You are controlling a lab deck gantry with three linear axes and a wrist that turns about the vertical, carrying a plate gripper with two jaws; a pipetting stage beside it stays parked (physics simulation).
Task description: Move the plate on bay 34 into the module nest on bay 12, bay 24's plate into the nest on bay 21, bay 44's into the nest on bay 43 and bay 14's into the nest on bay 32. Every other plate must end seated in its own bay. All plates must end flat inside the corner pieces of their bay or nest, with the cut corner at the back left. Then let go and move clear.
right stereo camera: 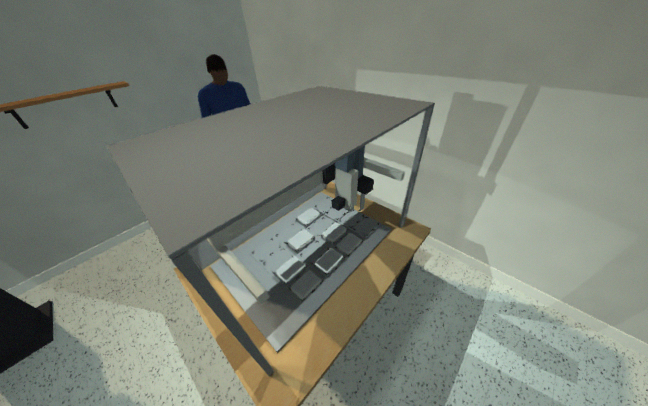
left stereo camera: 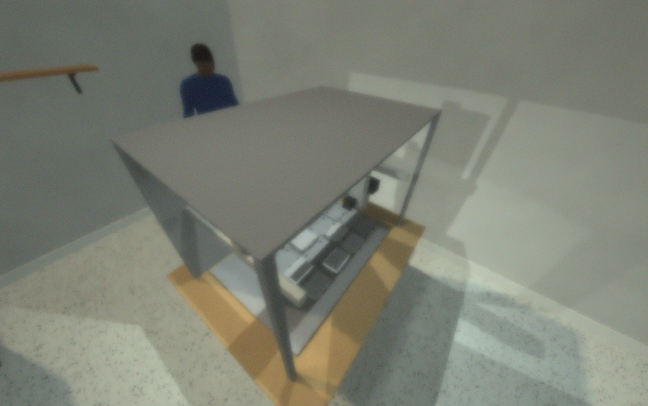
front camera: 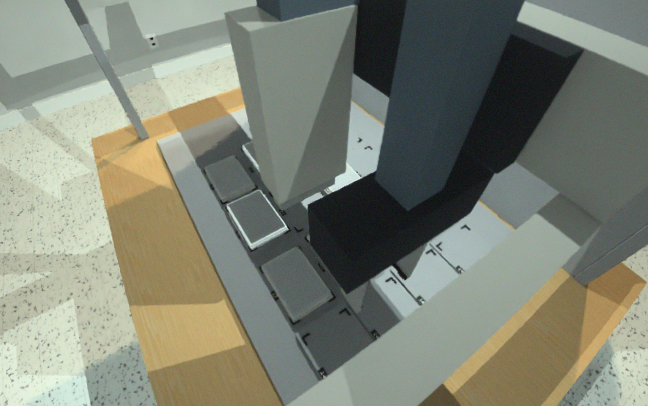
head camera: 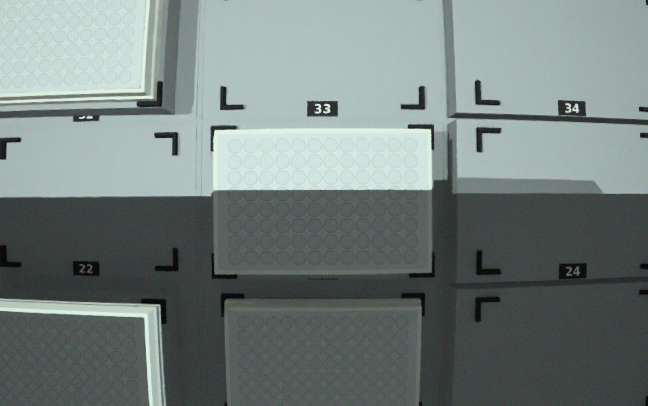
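Pixels of known places: gripper, fingertip midpoint: [right stereo camera: 355, 206] [front camera: 375, 284]; robot's base, link origin: [right stereo camera: 302, 300] [left stereo camera: 315, 301] [front camera: 204, 171].
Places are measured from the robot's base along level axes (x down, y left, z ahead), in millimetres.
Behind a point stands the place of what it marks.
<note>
My gripper [front camera: 383, 295] @(z 522, x -160, y 105 mm) hangs above the deck near bays 23 and 24, its two jaws apart with no plate between them. Plates lie flat in the nests on bay 12 [front camera: 257, 220] @(z 242, x -33, y 40 mm) [head camera: 75, 355] @(z 241, x -33, y 57 mm) [right stereo camera: 329, 261] @(z 219, x -33, y 32 mm), bay 21 [right stereo camera: 290, 270] @(z 55, x -33, y 140 mm) and bay 32 [head camera: 65, 45] @(z 235, x -33, y 246 mm) [right stereo camera: 300, 240] @(z 216, x -33, y 246 mm). Another plate [right stereo camera: 308, 216] @(z 381, x -33, y 354 mm) sits at bay 43; my gripper's arm and the parked stage hide it in the front view. A plate [head camera: 322, 165] @(z 392, x -33, y 170 mm) [right stereo camera: 334, 232] @(z 384, x -33, y 142 mm) lies inside bay 23's corner pieces, with a shadow across it. Bays 34, 24 and 14 show no plate. The cut corners cannot be made out.
Plates also lie on bay 13 [front camera: 297, 282] @(z 399, x -14, y 43 mm) [head camera: 322, 350] @(z 392, x -14, y 57 mm) [right stereo camera: 349, 243] @(z 388, x -14, y 38 mm) and bay 11 [front camera: 230, 178] @(z 77, x -14, y 43 mm) [right stereo camera: 306, 285] @(z 58, x -14, y 33 mm). The parked pipetting stage [front camera: 300, 110] stands beside my gripper. Enclosure posts [front camera: 112, 75] [right stereo camera: 417, 170] rise at the table corners. A person [left stereo camera: 207, 92] [right stereo camera: 222, 97] stands behind.
</note>
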